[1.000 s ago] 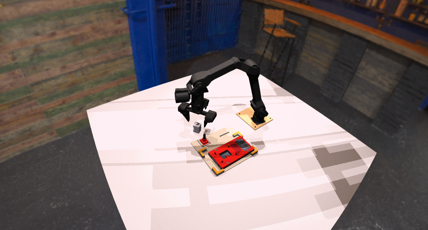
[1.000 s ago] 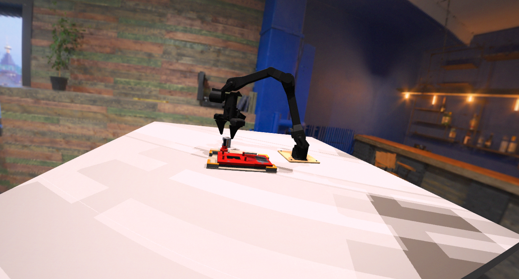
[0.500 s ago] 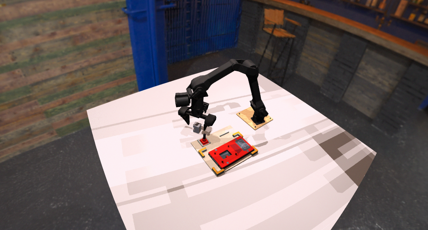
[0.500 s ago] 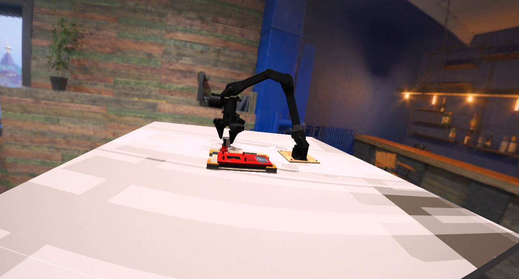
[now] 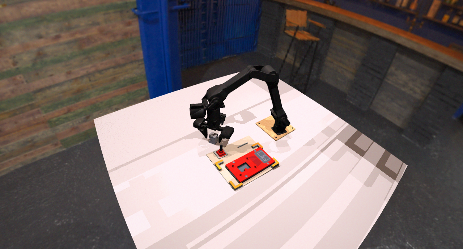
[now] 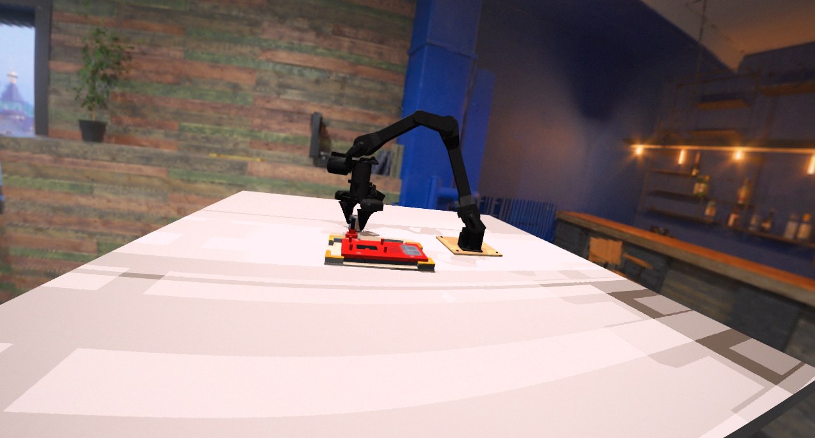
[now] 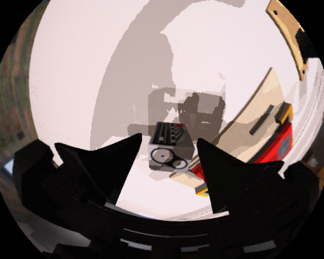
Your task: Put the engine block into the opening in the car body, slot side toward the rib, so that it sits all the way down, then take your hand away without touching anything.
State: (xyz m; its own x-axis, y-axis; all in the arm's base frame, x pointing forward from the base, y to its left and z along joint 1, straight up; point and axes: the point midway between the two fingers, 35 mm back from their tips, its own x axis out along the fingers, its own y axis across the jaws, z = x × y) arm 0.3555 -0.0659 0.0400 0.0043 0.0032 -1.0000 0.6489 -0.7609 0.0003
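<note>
Now: the black upright peg 90 mm to the left of my gripper tip and 20 mm above it. From my gripper tip the other things lie so: grey finned engine block 10 mm above.
</note>
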